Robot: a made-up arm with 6 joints.
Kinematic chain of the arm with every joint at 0, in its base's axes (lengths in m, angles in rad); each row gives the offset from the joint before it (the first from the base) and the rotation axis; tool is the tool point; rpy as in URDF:
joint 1: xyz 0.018 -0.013 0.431 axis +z
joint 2: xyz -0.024 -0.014 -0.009 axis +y
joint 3: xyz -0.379 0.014 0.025 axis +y
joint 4: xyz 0.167 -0.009 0.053 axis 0.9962 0 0.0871
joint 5: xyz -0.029 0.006 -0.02 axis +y
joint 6: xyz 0.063 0.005 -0.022 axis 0.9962 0 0.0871
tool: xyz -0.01 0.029 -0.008 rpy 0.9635 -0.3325 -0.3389
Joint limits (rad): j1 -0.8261..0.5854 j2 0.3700..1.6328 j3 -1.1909..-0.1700 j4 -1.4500..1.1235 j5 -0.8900..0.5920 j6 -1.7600..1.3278
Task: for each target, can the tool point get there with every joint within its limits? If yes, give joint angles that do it. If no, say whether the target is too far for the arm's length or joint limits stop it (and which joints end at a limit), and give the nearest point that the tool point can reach.
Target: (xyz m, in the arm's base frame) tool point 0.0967 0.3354 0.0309
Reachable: no: joint limits stop it (at a limit: joint 1, joint 2, joint 3) | nearest point -0.1075 0.1752 0.5211 | short by 0.555 m
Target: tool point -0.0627 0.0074 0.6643
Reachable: yes | joints 0.0915 0.8139 -0.3974 -0.1213 -0.2925 0.5433
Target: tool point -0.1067 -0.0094 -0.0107
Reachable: no: joint limits stop it (at a limit: joint 2, joint 3) | nearest point -0.1957 -0.0068 0.5111 | short by 0.529 m
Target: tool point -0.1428 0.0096 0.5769
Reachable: yes | joints -0.1686 0.4725 -0.3858 -0.1675 0.0485 -1.1193
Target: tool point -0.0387 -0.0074 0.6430
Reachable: yes | joints 0.0239 0.8774 -0.4194 -0.0515 -0.4110 -1.0756
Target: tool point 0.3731 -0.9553 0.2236
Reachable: no: too far | nearest point 0.1190 -0.1983 0.6847 | short by 0.922 m
